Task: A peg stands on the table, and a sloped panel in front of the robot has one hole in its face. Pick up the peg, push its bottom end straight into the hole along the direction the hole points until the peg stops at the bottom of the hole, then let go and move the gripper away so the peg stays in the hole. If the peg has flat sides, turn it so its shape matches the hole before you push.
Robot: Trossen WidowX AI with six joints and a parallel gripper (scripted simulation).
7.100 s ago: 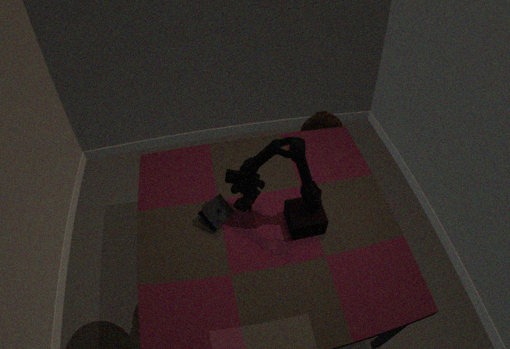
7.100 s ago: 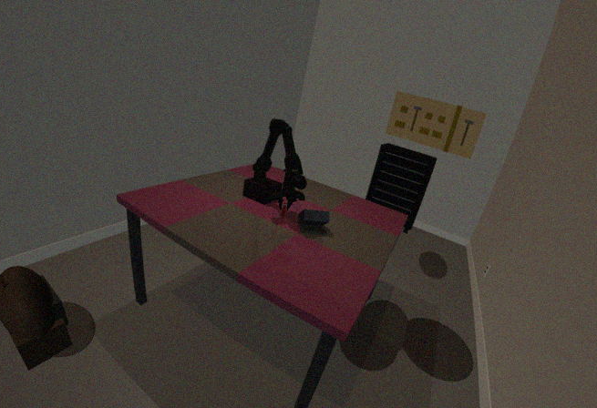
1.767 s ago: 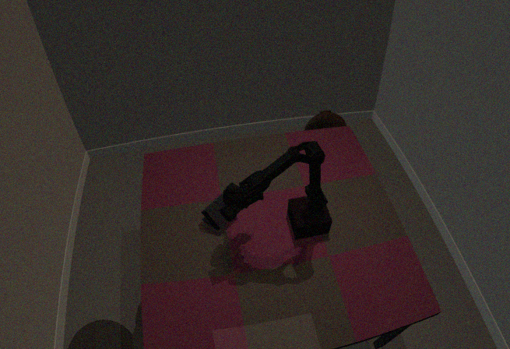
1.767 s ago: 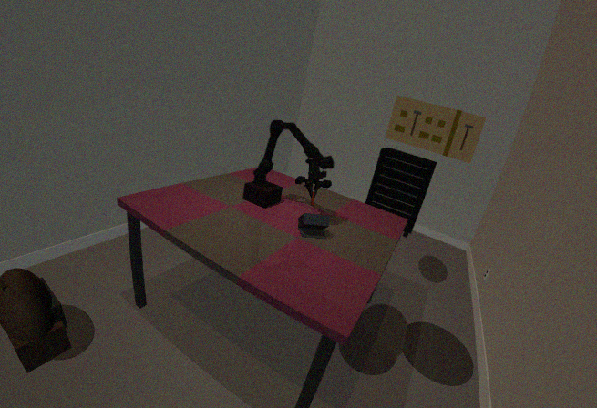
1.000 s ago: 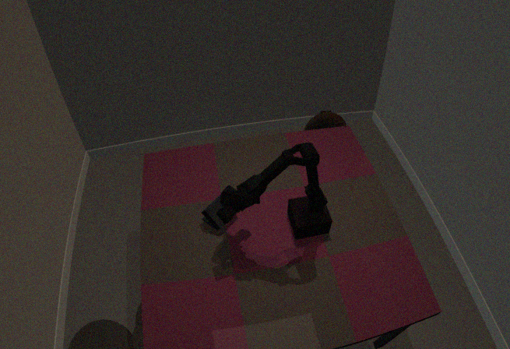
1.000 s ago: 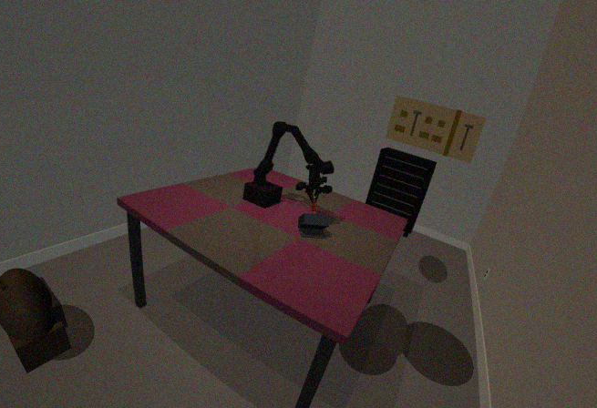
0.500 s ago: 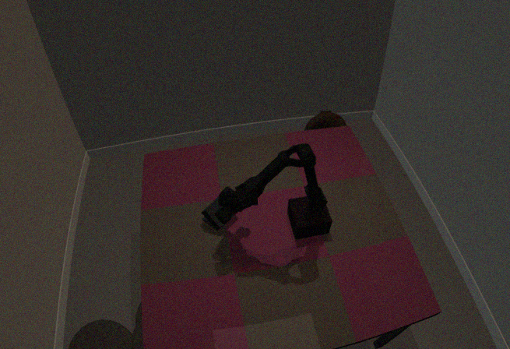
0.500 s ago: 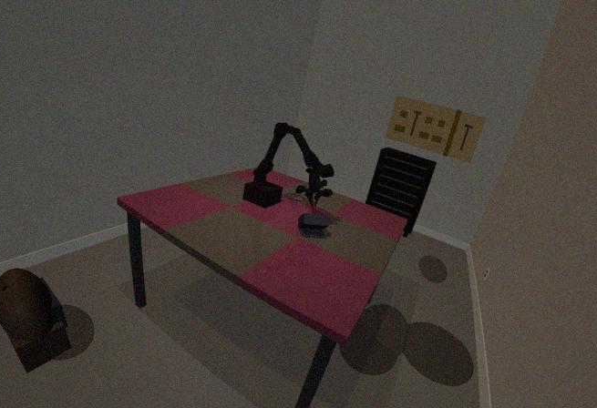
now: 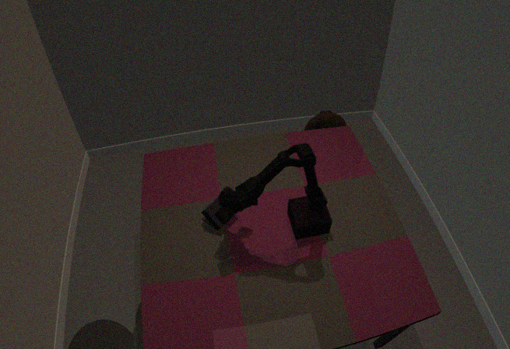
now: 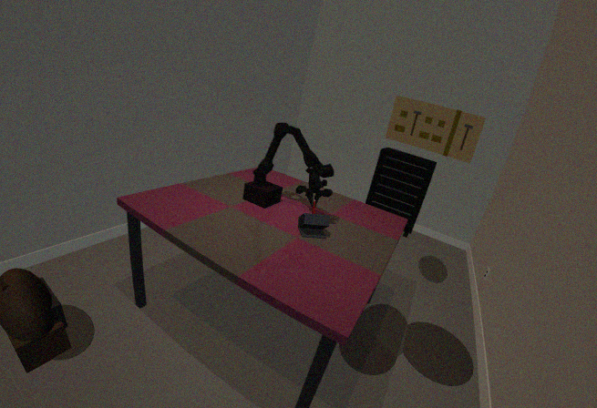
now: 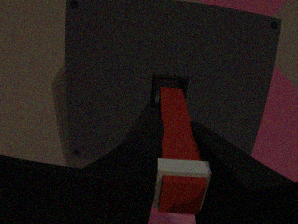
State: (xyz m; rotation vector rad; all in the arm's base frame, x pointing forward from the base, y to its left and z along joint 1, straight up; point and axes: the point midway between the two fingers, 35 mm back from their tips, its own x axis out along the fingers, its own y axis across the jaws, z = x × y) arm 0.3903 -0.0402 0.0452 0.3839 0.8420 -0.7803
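The dark sloped panel lies 60 mm below my gripper tip, 40 mm to the right of it and 30 mm ahead of it. Round my gripper tip: red flat-sided peg: 10 mm to the left, 10 mm behind, 10 mm above.
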